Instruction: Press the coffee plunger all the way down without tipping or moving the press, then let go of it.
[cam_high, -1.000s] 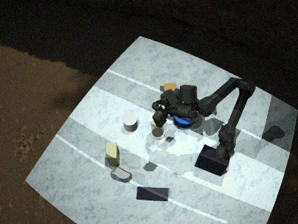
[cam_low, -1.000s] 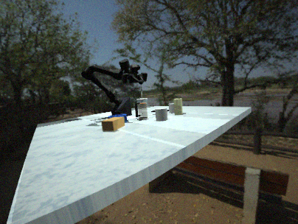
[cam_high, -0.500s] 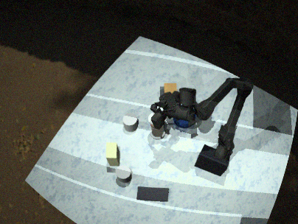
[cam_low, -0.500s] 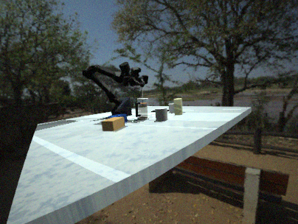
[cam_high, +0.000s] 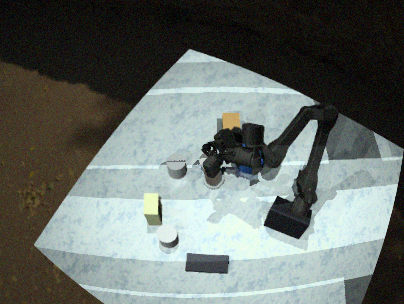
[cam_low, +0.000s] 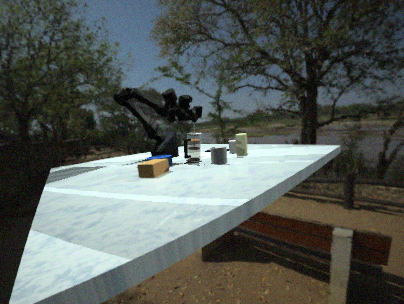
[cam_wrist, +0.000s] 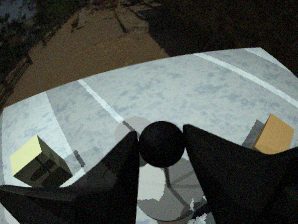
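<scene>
Now: the coffee press 10 cm below my gripper tip, 2 cm behind it and 1 cm to the right of it. The rest, counted from my gripper tip: yellow block (22 cm to the left, 15 cm below, 11 cm ahead); then dark flat slab (33 cm to the left, 20 cm below, 14 cm behind).
</scene>
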